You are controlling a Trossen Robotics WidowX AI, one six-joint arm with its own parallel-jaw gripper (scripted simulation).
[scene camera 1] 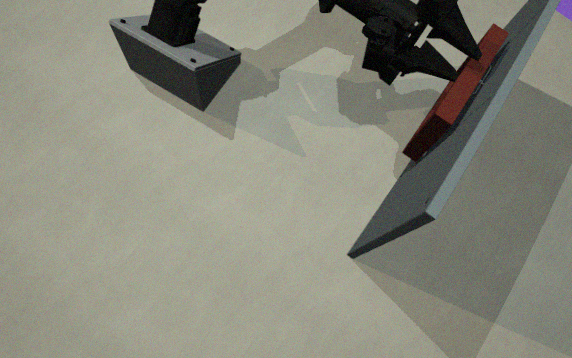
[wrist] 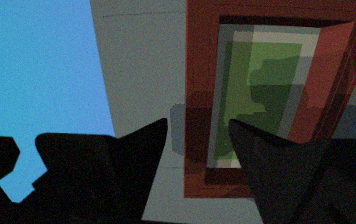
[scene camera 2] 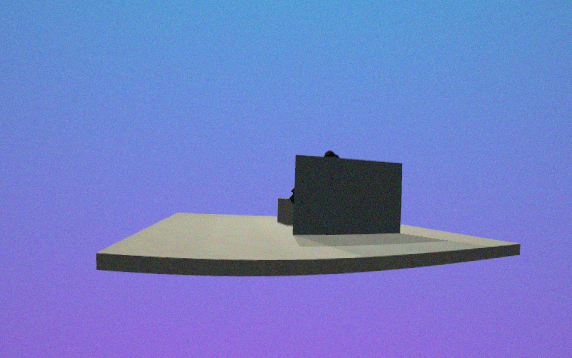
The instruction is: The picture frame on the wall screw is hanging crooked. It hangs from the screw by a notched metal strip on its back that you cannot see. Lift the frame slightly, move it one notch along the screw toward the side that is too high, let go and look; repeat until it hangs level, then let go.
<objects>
my gripper: scene camera 1; wrist; not seen in scene camera 2 (hidden by a grey wall panel)
same spot on my gripper: [wrist: 84, 171] = [scene camera 1: 434, 24]
</objects>
